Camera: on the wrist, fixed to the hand. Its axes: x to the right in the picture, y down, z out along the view.
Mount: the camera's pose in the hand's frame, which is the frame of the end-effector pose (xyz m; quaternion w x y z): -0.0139 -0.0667 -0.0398 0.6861 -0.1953 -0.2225 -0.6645
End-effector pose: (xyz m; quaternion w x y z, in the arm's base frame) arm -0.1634 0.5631 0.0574 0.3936 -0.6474 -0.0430 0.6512
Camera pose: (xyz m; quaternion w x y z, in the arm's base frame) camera -0.1001 0.5829 0.1001 0.5668 -0.3476 -0.6745 0.3209
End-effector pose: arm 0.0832 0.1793 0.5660 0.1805 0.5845 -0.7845 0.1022
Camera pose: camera 0.1568 0.1866 0.5934 0.1314 0.9098 -0.2100 -0.3331
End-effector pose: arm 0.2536 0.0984 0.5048 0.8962 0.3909 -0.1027 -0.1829
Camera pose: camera 0.2374 0.0886 0.4282 0.5469 0.1207 0.0256 -0.8281
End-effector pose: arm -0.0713 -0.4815 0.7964 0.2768 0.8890 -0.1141 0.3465
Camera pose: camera -0.0772 -0.4039 0.7836 0.5684 0.7088 0.3832 -0.1663
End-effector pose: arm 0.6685 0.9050 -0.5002 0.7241 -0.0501 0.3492 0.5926
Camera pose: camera 0.7096 0.8547 -0.5450 0.9586 -0.2760 -0.0706 0.0048
